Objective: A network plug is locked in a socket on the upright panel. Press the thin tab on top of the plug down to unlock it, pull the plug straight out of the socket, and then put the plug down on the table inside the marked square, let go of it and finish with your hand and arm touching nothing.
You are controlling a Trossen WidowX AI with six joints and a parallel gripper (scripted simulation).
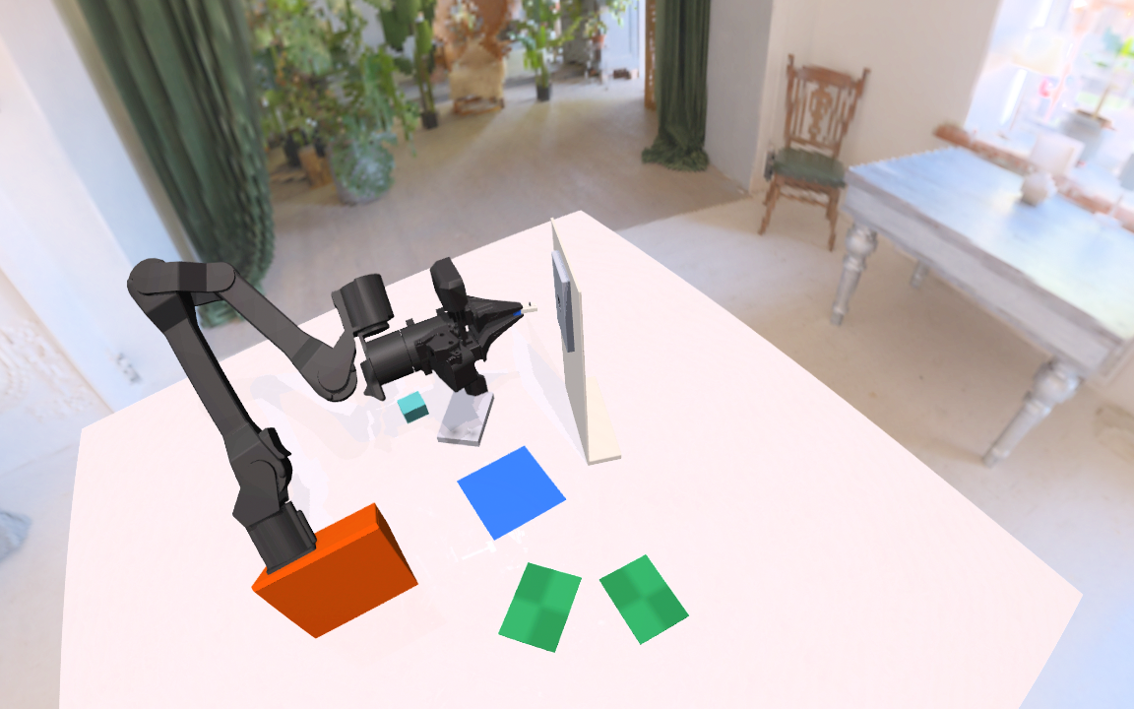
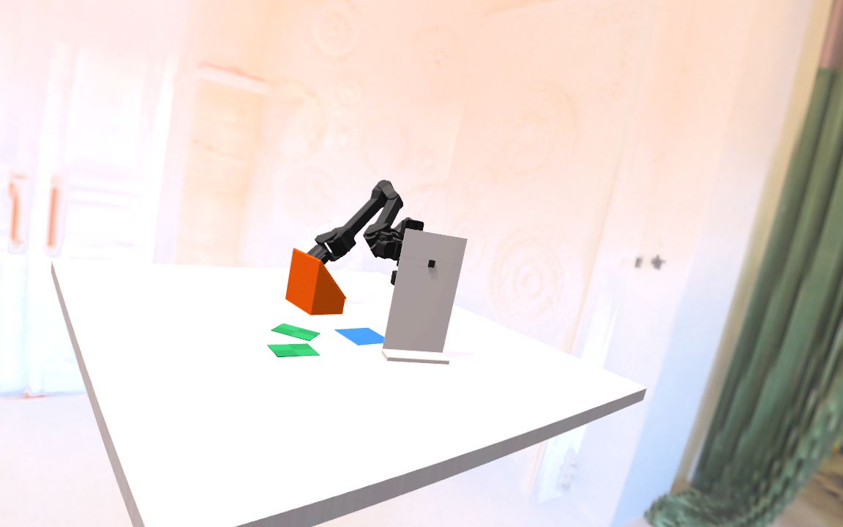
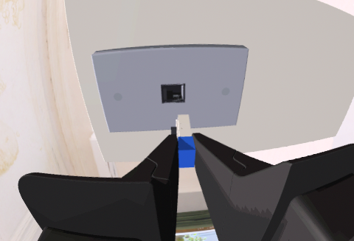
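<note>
My gripper tip is 240 mm above the blue marked square, 110 mm past it and 60 mm to the left of it. Also, from my gripper tip: upright panel 100 mm below, 60 mm ahead, 40 mm to the right; then network plug right at my gripper tip; then thin pale tab 10 mm ahead.
</note>
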